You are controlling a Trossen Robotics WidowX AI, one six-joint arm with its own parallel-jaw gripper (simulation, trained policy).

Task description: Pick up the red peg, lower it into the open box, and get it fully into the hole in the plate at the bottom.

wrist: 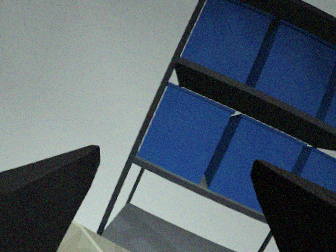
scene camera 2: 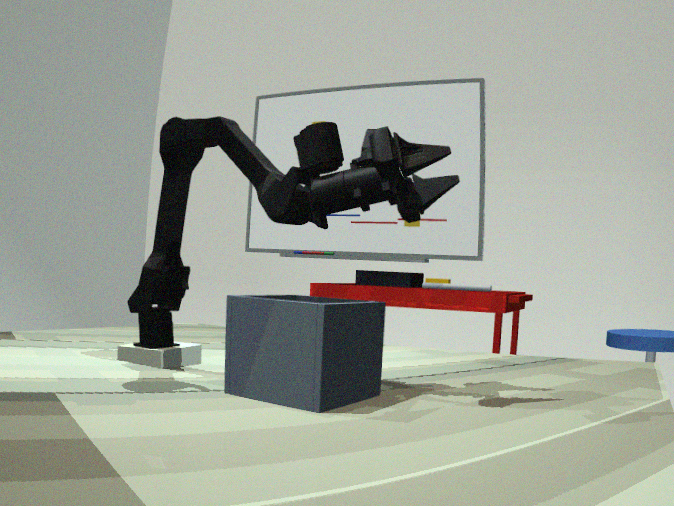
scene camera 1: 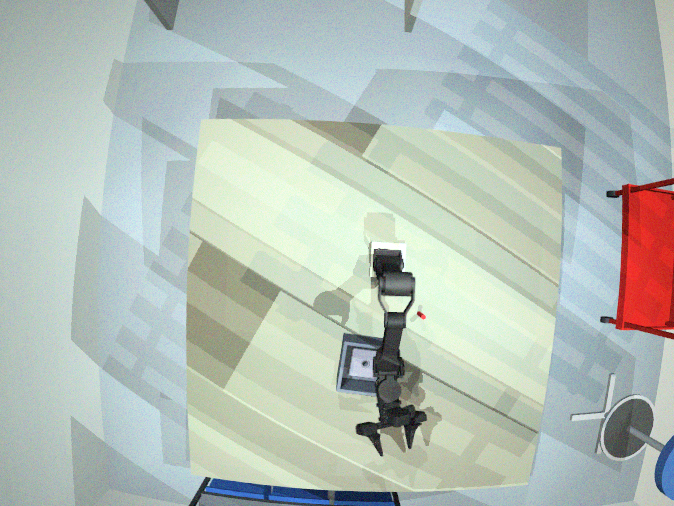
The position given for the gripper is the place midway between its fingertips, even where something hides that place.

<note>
In view: the gripper (scene camera 2: 455, 164) and a dark box (scene camera 2: 311, 353).
The dark box also shows in scene camera 1 (scene camera 1: 345, 383). The gripper shows as well in the wrist view (wrist: 177, 161) and in scene camera 1 (scene camera 1: 396, 452). The wrist view misses the dark box: it is out of frame.
</note>
